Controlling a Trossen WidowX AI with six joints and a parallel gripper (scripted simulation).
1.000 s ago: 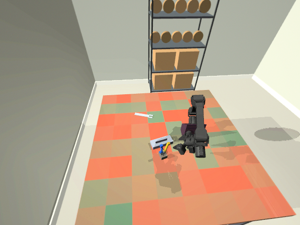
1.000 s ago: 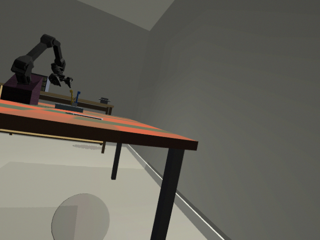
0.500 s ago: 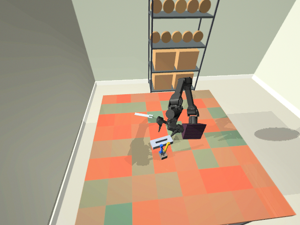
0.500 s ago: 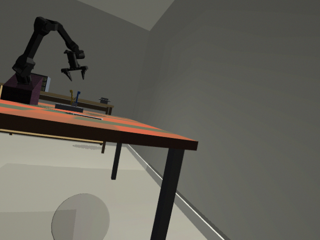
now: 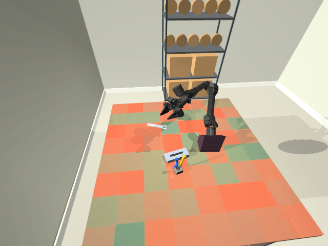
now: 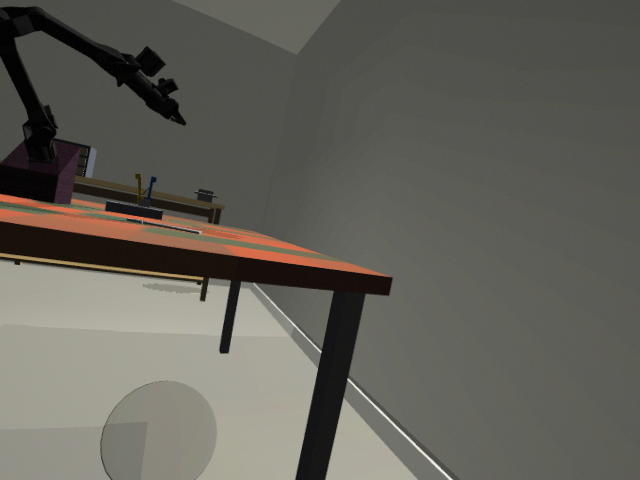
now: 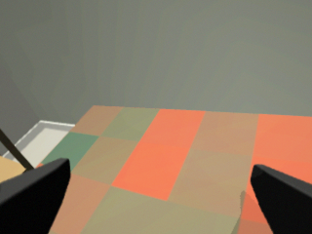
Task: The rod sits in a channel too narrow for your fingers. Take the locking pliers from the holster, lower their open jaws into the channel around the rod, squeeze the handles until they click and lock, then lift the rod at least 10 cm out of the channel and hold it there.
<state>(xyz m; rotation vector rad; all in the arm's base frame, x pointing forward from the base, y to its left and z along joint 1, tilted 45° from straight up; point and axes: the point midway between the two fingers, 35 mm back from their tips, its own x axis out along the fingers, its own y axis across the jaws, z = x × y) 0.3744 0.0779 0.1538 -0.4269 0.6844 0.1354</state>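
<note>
Now: the yellow handle 250 mm below my gripper tip, 190 mm to the left of it and 90 mm behind it. From my gripper tip the other things lie so: grey rod (340 mm below, 90 mm behind, 80 mm to the left); then tan holster (340 mm below, 200 mm to the left, 70 mm behind); then grey channel block (340 mm below, 90 mm behind, 80 mm to the left).
</note>
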